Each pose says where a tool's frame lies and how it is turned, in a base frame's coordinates. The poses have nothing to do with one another.
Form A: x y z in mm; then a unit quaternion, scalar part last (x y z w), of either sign.
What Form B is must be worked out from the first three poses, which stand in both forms.
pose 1, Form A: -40.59 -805.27 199.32 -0.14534 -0.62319 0.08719 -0.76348
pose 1, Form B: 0.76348 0.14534 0.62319 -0.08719 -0.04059 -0.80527 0.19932
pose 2, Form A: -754.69 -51.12 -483.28 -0.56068 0.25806 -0.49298 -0.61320
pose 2, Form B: 0.61320 0.56068 -0.25806 0.49298 -0.75469 -0.05112 -0.48328
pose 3, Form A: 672.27 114.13 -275.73 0.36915 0.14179 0.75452 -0.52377
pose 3, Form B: 0.52377 -0.36915 -0.14179 -0.75452 0.67227 0.11413 -0.27573
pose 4, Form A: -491.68 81.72 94.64 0.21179 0.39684 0.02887 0.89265
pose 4, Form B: 0.89265 0.21179 0.39684 0.02887 -0.49168 0.08172 0.09464
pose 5, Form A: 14.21 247.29 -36.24 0.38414 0.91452 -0.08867 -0.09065
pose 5, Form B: 0.09065 -0.38414 -0.91452 0.08867 0.01421 0.24729 -0.03624
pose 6, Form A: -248.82 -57.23 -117.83 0.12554 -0.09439 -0.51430 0.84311
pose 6, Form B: 0.84311 0.12554 -0.09439 -0.51430 -0.24882 -0.05723 -0.11783
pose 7, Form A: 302.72 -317.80 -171.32 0.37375 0.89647 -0.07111 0.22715
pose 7, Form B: 0.22715 0.37375 0.89647 -0.07111 0.30272 -0.31780 -0.17132
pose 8, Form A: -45.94 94.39 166.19 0.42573 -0.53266 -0.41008 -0.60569
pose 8, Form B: 0.60569 -0.42573 0.53266 0.41008 -0.04594 0.09439 0.16619
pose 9, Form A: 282.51 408.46 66.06 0.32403 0.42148 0.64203 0.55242
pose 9, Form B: 0.55242 0.32403 0.42148 0.64203 0.28251 0.40846 0.06606
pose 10, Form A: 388.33 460.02 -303.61 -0.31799 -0.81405 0.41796 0.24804
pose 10, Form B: 0.24804 -0.31799 -0.81405 0.41796 0.38833 0.46002 -0.30361
